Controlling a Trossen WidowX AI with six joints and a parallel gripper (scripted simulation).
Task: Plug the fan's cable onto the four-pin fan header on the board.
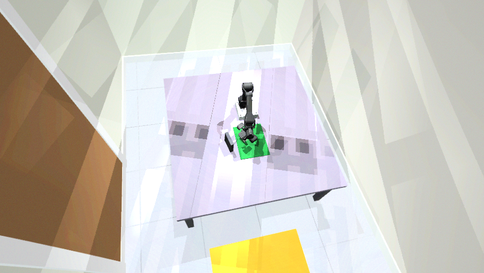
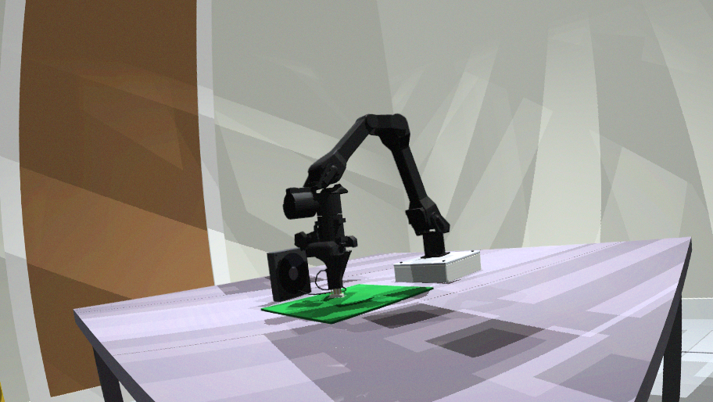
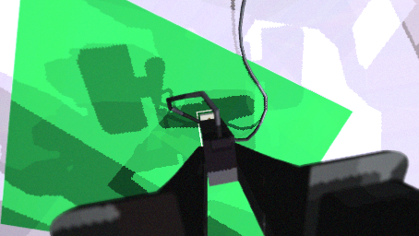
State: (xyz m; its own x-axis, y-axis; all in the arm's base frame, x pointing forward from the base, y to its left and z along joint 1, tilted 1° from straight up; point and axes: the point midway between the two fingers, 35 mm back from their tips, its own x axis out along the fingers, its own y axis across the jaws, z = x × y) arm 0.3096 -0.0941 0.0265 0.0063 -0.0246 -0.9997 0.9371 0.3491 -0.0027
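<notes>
Right now the white four-pin header is 40 mm below my gripper tip and 10 mm to the right of it. Also, from my gripper tip: dark fan plug 10 mm to the right, 10 mm above; then green board 50 mm below, 40 mm to the left, 20 mm ahead; then black fan 140 mm to the right, 20 mm above.
</notes>
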